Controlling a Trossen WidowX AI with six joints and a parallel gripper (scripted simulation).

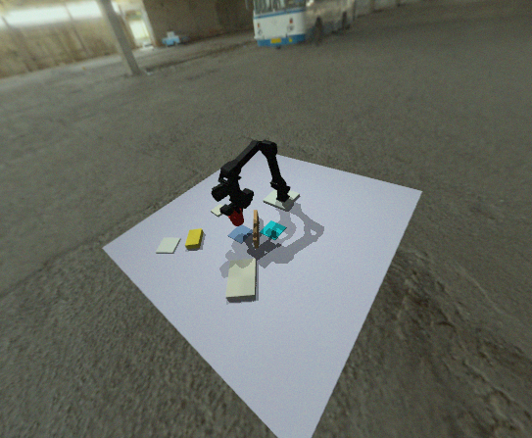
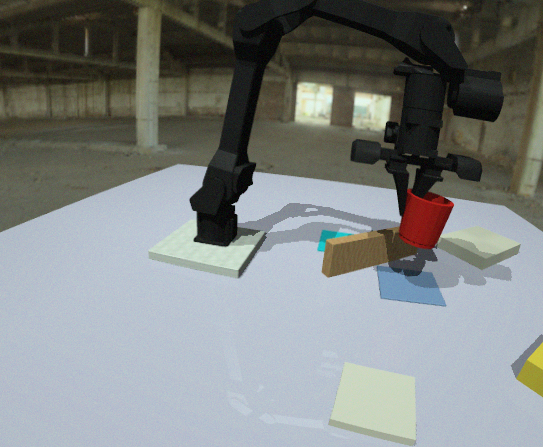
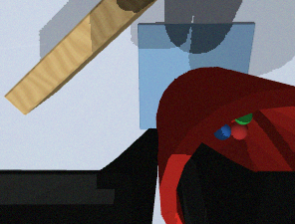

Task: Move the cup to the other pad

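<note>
Now: the blue marble 40 mm ahead of my gripper tip, 10 mm to the right of it and 20 mm below it. The rest, counted from my gripper tip: green marble: 50 mm ahead, 20 mm below; red cup: 30 mm ahead, 10 mm to the right; upright wooden board: 20 mm behind, 70 mm to the left, 100 mm below.
</note>
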